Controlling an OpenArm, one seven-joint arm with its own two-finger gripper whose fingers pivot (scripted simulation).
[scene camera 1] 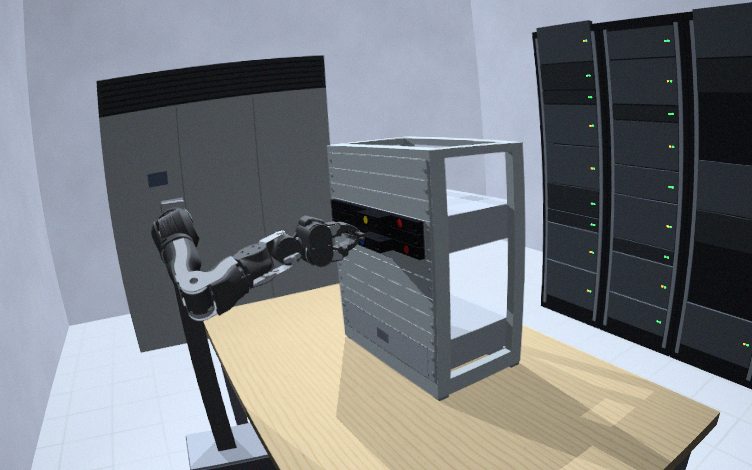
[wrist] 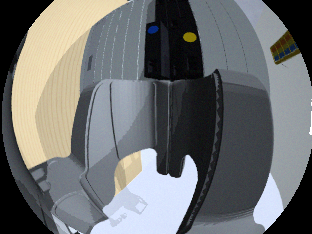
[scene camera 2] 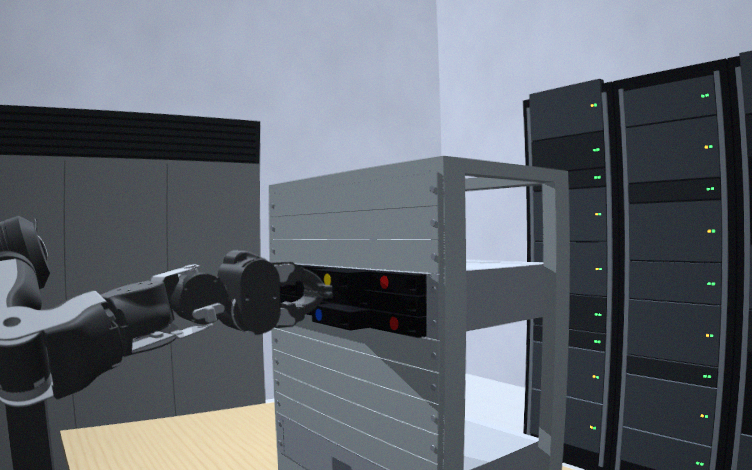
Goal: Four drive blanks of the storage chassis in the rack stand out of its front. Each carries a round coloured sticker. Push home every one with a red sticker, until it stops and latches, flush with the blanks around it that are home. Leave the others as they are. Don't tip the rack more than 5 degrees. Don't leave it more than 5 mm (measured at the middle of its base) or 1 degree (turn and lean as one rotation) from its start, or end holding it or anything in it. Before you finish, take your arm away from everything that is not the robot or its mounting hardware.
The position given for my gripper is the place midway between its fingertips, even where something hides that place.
Observation:
I see my gripper (scene camera 2: 321, 290) and an arm post (scene camera 1: 195, 333).
My gripper also shows in scene camera 1 (scene camera 1: 358, 234).

